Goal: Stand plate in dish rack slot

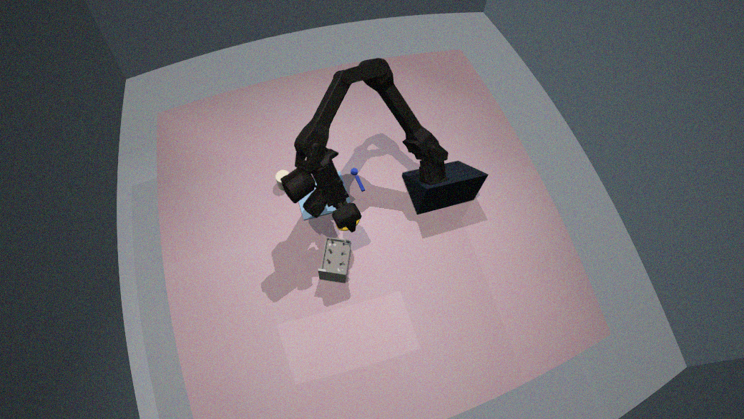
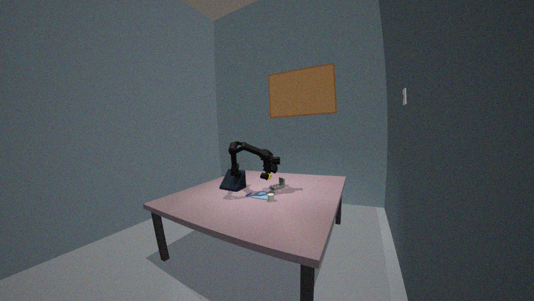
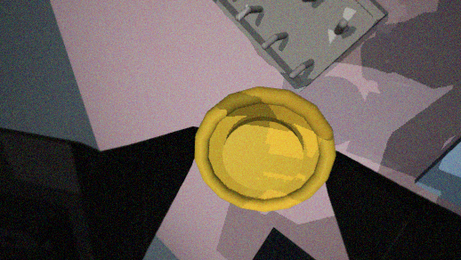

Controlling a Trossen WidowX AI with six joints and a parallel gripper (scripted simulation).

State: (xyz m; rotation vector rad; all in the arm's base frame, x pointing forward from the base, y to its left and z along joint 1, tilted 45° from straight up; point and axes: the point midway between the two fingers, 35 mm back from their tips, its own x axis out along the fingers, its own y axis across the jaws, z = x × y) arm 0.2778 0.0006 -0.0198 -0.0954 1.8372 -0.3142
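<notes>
The grey dish rack is 8 cm below my gripper tip, 6 cm ahead of it and 5 cm to the left of it. The rest, counted from my gripper tip: light blue sheet 16 cm to the right, 10 cm below, 2 cm ahead; yellow plate 1 cm above; blue spoon 18 cm to the right, 10 cm below, 10 cm behind.
</notes>
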